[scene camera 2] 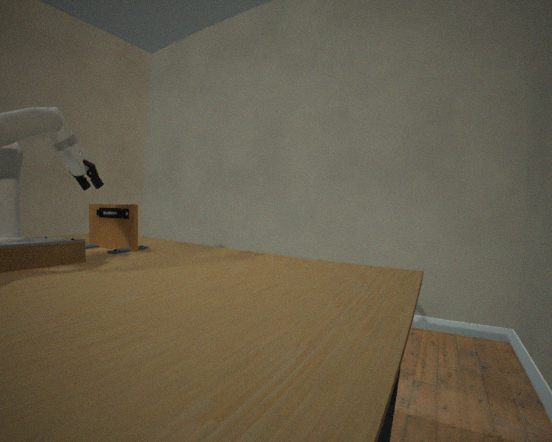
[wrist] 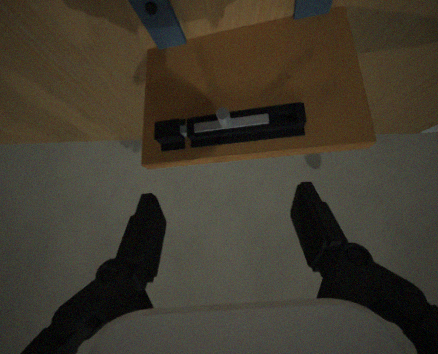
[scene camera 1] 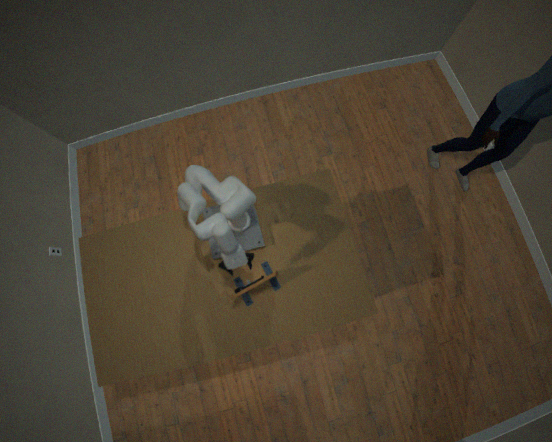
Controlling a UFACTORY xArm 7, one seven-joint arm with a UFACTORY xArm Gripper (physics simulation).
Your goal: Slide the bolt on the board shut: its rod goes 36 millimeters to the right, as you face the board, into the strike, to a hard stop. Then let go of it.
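Frame: origin at the arm's base, x ahead, y left, z up, level; millimetres.
Where they show: gripper, fingertip midpoint: [scene camera 2: 93, 187] [wrist: 226, 202] [scene camera 1: 241, 270]; arm's base at its link origin: [scene camera 2: 3, 241].
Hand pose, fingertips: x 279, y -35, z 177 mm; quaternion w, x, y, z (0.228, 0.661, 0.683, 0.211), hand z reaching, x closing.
Each offset is from my fingertips to the top centre of the thing. "spot": to the spot under its first point. Level surfaces: height alone.
The orange-brown board @[dz -57, dx +90, dy +27 mm] [scene camera 1: 270, 276] [scene camera 2: 115, 233] [wrist: 260, 65] stands upright and carries a black bolt housing @[dz -73, dx +68, dy +3 mm] [scene camera 2: 113, 213] [wrist: 250, 134] near its top edge. In the wrist view, which shows the board upside down, the grey rod @[spot: dz -91, dx +67, dy +33 mm] [wrist: 252, 120] lies in the housing with its round knob [wrist: 223, 116] left of the middle. The rod spans the small gap at the left and meets the black strike @[spot: dz -83, dx +79, dy -57 mm] [wrist: 170, 135]; its tip inside is hidden. My gripper [scene camera 1: 240, 270] [scene camera 2: 92, 187] [wrist: 226, 202] is wide open and empty, above and back from the board, apart from the knob.
Blue feet @[spot: dz -225, dx +51, dy -91 mm] [scene camera 2: 119, 251] [wrist: 165, 27] support the board on the wooden table @[dz -232 mm] [scene camera 2: 250, 325]. The arm's grey base plate [scene camera 1: 256, 236] is close to the board. A person [scene camera 1: 520, 100] stands far off at the right in the first scene view.
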